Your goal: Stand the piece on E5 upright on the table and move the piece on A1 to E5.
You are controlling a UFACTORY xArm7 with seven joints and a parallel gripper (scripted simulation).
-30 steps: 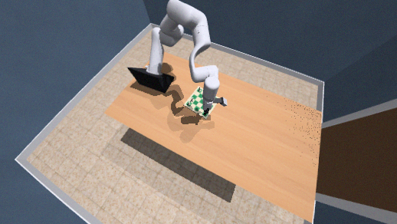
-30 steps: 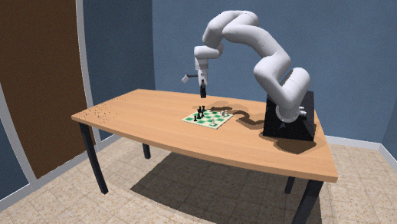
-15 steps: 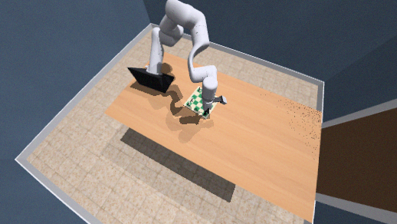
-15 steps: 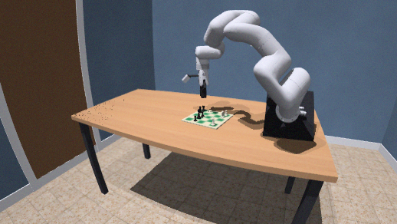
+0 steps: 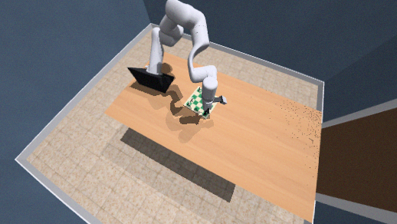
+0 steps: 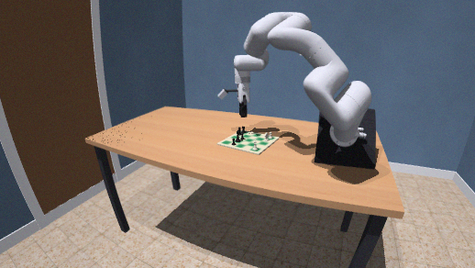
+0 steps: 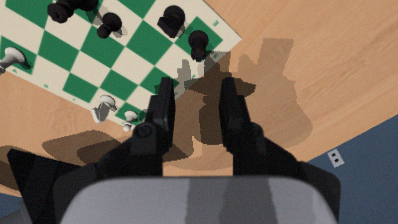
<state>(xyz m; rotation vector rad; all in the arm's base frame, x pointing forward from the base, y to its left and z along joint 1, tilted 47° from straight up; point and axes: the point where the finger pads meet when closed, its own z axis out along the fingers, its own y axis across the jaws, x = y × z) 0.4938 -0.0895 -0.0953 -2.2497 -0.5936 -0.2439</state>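
Right now the black chess piece is 10 mm ahead of my hand, 30 mm to the left of it and 90 mm below it. Also, from my hand: chessboard (60 mm behind, 90 mm to the left, 110 mm below); white chess piece (120 mm behind, 180 mm to the left, 90 mm below); white piece (140 mm behind, 70 mm to the left, 90 mm below).
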